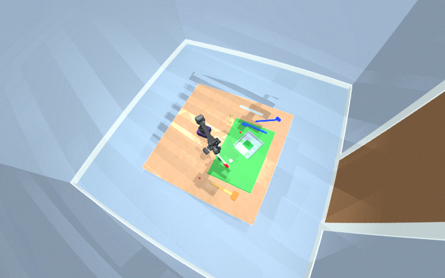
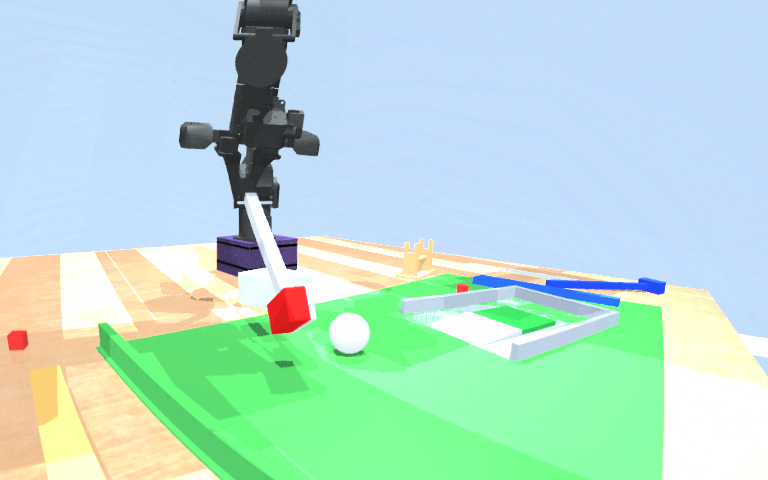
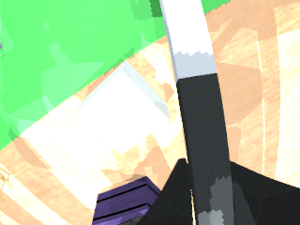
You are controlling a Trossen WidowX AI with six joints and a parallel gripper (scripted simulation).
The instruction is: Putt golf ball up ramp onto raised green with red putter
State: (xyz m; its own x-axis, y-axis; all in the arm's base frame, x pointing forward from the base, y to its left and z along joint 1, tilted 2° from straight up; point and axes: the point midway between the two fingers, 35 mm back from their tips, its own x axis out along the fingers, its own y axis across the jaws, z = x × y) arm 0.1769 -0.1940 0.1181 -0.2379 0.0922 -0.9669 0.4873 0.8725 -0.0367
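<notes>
My gripper tip is now 13 cm above the white block, 7 cm to the right of it and 1 cm short of it. Also, from my gripper tip: white golf ball: 21 cm ahead, 13 cm below, 4 cm to the right; then grey-walled frame: 34 cm ahead, 21 cm to the left, 14 cm below; then green mat: 30 cm ahead, 15 cm below, 10 cm to the left.
</notes>
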